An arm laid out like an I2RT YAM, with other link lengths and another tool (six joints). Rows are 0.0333 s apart.
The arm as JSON. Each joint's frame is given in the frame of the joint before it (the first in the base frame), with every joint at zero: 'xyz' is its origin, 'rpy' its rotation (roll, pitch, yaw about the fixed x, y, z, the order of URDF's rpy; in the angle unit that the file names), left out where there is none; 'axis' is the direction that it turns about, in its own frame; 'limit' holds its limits. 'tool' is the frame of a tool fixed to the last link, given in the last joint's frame.
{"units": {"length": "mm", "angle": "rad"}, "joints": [
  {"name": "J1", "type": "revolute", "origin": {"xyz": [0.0, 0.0, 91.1]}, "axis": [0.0, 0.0, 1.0], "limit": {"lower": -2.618, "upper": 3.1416}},
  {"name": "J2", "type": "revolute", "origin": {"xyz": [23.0, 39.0, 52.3]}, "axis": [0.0, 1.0, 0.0], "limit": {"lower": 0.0, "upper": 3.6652}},
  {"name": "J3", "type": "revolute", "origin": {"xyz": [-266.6, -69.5, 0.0]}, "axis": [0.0, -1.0, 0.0], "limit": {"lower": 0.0, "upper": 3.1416}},
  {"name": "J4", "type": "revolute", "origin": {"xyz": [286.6, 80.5, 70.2]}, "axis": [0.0, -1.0, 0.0], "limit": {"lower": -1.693, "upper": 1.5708}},
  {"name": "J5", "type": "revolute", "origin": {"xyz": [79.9, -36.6, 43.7]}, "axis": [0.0, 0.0, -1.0], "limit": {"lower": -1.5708, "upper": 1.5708}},
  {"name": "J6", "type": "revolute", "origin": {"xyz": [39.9, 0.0, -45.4]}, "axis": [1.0, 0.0, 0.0], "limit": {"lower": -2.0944, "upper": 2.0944}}
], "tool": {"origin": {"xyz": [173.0, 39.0, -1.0], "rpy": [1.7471, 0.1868, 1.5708]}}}
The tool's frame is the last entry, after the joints.
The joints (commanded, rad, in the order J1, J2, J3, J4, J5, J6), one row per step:
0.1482, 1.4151, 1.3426, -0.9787, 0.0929, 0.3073
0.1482, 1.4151, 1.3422, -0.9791, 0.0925, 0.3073
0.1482, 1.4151, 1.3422, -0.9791, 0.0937, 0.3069
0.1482, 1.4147, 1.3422, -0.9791, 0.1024, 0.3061
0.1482, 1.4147, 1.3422, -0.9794, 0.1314, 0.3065
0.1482, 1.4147, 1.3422, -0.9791, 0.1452, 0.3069
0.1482, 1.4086, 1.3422, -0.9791, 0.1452, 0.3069
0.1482, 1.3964, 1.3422, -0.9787, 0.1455, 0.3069
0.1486, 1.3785, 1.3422, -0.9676, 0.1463, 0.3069
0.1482, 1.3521, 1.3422, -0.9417, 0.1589, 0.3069
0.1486, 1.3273, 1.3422, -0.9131, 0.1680, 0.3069
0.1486, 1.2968, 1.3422, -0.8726, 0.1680, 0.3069
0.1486, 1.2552, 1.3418, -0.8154, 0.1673, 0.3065
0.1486, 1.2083, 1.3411, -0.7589, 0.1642, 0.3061
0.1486, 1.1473, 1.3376, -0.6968, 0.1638, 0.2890
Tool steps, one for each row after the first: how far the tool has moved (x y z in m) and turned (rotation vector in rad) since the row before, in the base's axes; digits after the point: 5 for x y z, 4 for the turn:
-0.00020, 0.00006, -0.00023, 0.0002, 0.0008, 0.0002
0.00004, -0.00025, -0.00003, -0.0012, -0.0001, -0.0002
0.00030, -0.00184, 0.00002, -0.0078, -0.0015, -0.0036
0.00104, -0.00618, -0.00035, -0.0247, -0.0034, -0.0147
0.00058, -0.00293, -0.00004, -0.0116, -0.0021, -0.0072
-0.00037, -0.00006, 0.00246, 0.0009, -0.0060, 0.0000
-0.00068, -0.00017, 0.00498, 0.0016, -0.0125, -0.0002
0.00143, 0.00021, 0.00904, 0.0036, -0.0288, 0.0000
0.00443, -0.00227, 0.01517, -0.0026, -0.0533, -0.0074
0.00436, -0.00116, 0.01548, 0.0007, -0.0539, -0.0051
0.00522, 0.00078, 0.02075, 0.0105, -0.0702, 0.0000
0.00543, 0.00097, 0.02973, 0.0148, -0.0972, 0.0008
0.00172, 0.00094, 0.03291, 0.0168, -0.1013, 0.0027
-0.00387, -0.00031, 0.03926, 0.0034, -0.1176, 0.0094

